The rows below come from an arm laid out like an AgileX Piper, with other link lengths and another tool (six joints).
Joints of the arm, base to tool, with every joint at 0 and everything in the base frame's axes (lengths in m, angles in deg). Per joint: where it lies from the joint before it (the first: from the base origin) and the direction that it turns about. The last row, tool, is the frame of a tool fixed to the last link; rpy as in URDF.
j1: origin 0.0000 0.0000 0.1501 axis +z
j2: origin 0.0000 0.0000 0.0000 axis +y
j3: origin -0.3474 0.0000 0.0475 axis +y
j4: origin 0.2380 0.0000 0.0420 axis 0.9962 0 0.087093
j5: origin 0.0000 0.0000 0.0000 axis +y
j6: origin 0.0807 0.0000 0.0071 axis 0.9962 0 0.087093
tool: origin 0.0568 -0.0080 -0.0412 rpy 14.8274 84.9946 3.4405
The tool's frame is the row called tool.
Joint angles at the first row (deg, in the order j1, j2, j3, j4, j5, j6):
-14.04, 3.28, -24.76, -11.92, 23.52, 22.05
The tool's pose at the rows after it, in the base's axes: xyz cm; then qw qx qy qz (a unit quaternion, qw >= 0):
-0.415, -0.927, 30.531, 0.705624, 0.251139, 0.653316, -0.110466
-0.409, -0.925, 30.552, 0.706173, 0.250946, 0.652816, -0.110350
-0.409, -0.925, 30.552, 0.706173, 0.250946, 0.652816, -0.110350
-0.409, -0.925, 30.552, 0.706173, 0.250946, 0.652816, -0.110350
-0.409, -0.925, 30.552, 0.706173, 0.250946, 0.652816, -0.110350
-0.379, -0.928, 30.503, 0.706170, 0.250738, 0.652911, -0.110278
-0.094, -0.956, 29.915, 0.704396, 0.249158, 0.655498, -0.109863
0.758, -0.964, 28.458, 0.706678, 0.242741, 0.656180, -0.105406
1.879, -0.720, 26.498, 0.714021, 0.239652, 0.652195, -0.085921
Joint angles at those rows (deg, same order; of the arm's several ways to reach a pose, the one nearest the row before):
-14.05, 3.28, -24.76, -11.92, 23.40, 22.05
-14.05, 3.28, -24.76, -11.92, 23.32, 22.05
-14.05, 3.28, -24.76, -11.92, 23.32, 22.05
-14.05, 3.28, -24.76, -11.92, 23.32, 22.05
-14.05, 3.28, -24.76, -11.92, 23.32, 22.05
-14.04, 3.28, -24.63, -11.93, 23.18, 22.05
-14.04, 3.28, -23.22, -11.93, 22.09, 22.05
-14.05, 3.28, -19.17, -11.75, 17.73, 22.05
-14.04, 3.28, -13.46, -10.00, 10.80, 22.05

